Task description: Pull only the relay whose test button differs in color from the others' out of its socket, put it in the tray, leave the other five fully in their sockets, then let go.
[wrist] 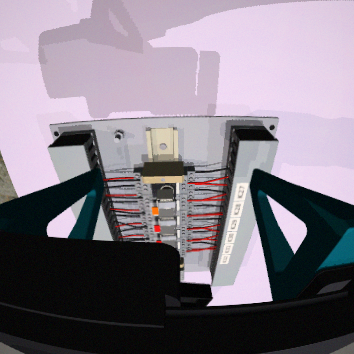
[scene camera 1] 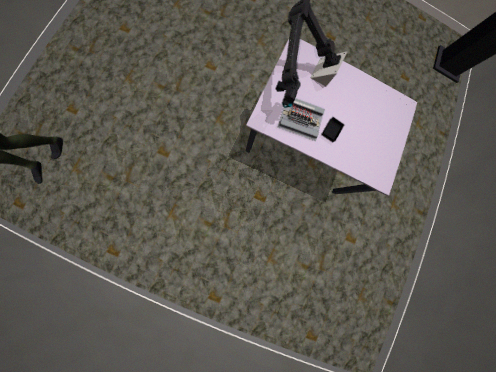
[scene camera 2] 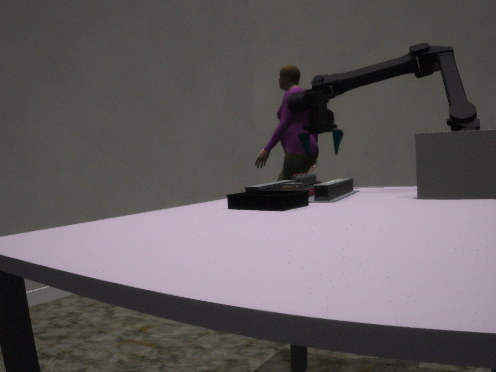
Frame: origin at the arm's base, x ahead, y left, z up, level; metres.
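Where they show: gripper, fingertip midpoint: [wrist: 176, 176] [scene camera 1: 286, 101] [scene camera 2: 322, 155]; arm's base at its link origin: [scene camera 1: 332, 62] [scene camera 2: 469, 157].
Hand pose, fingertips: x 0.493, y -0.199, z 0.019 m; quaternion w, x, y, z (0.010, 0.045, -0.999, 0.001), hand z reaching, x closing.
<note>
Things, the pixels of their top centre, and the offset from my fingertips. Level surfaces: height alone.
- relay with the orange test button, top centre: [wrist: 162, 210] dx +0.006, dy +0.079, dz -0.049 m
- black tray at its top centre: [scene camera 2: 267, 192] [wrist: 171, 305] [scene camera 1: 334, 128] dx -0.030, dy +0.425, dz -0.083 m
- pink table at its surface level: dz -0.119 m
In the wrist view, the relay with the orange test button [wrist: 155, 211] is nearest the beige end bracket, in the row on the board [scene camera 1: 300, 119] [wrist: 120, 150]. Two relays with red buttons, one at its button [wrist: 157, 228], follow below it; the lower part of the row is hidden by the camera's black housing. The relays look seated, though their seating depth is hard to judge. My gripper [scene camera 1: 288, 105] [scene camera 2: 322, 154] [wrist: 176, 176] is wide open and empty, above the board, its fingertips to either side of the row's end-bracket end. The black tray [scene camera 1: 333, 129] [scene camera 2: 268, 200] [wrist: 197, 294] stands beside the board.
Two grey wire ducts, the left [wrist: 72, 160] and the right [wrist: 250, 165], flank the row, with red and black wires between. The right duct carries labels K27 and onward. The arm's grey base block [scene camera 2: 455, 165] stands on the pink table [scene camera 1: 370, 135] [scene camera 2: 240, 250]. A person [scene camera 2: 295, 117] is behind the table.
</note>
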